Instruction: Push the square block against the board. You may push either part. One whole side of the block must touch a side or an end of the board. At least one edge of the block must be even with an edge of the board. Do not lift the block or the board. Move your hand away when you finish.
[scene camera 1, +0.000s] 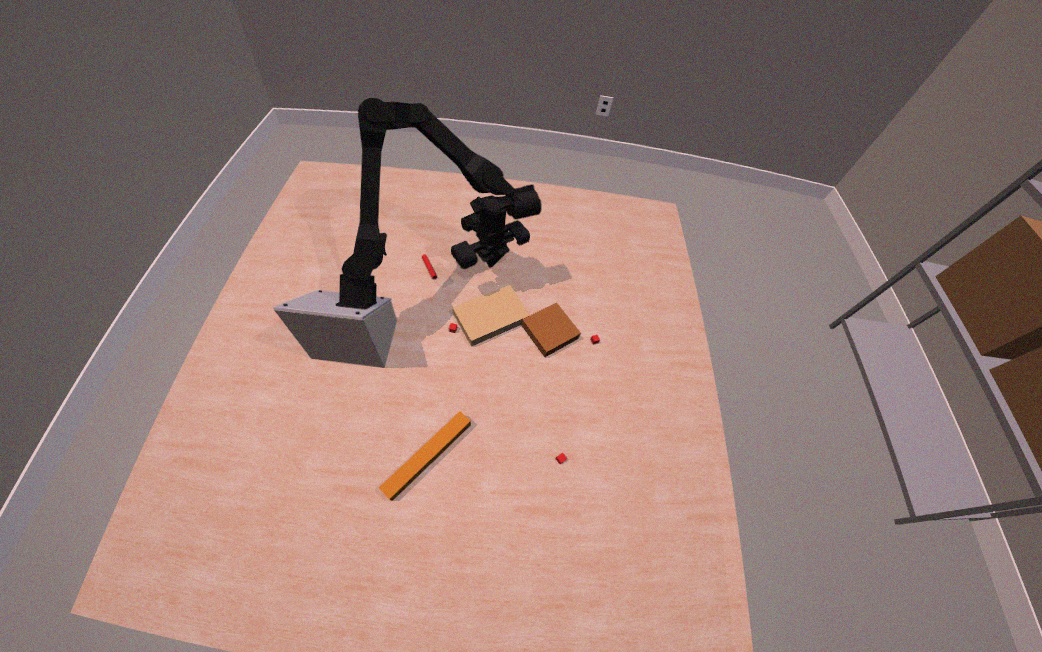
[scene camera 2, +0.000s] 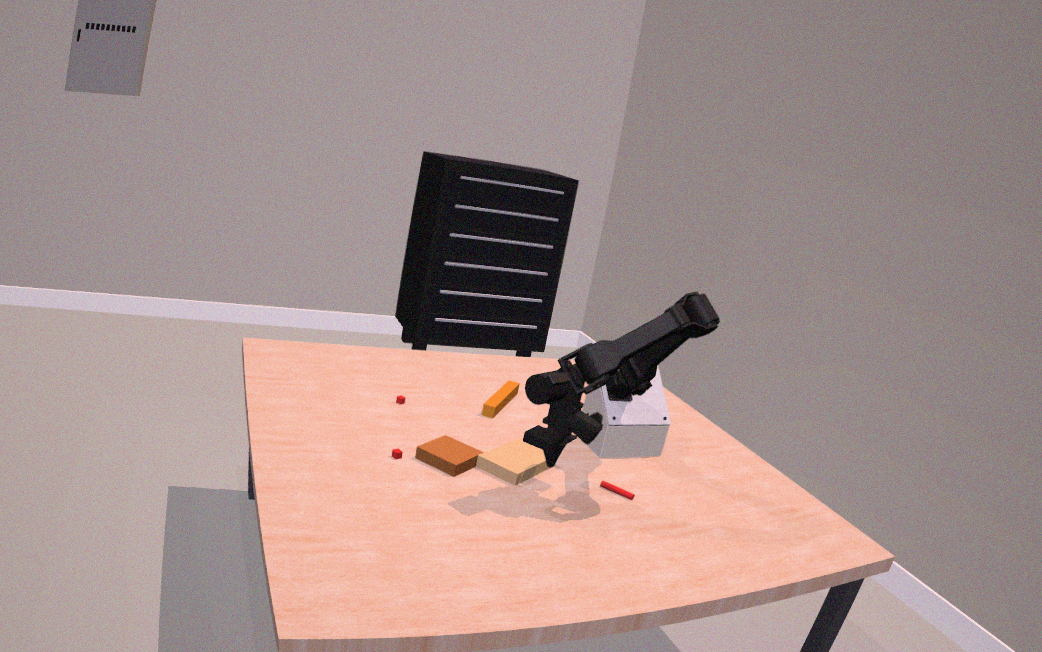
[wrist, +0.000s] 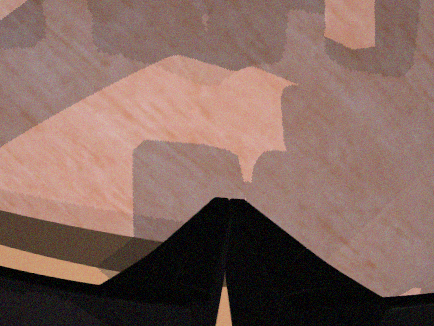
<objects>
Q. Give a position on a long orange bar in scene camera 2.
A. At 491, 407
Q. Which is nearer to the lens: the brown square block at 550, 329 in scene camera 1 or the long orange bar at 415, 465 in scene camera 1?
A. The long orange bar.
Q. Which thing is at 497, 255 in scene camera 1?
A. My gripper.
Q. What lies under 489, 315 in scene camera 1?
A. A light tan board.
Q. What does my gripper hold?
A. Nothing.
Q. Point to a light tan board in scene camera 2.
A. At 517, 461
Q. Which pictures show the long orange bar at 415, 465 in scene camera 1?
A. Scene camera 1 and scene camera 2 only.
</objects>
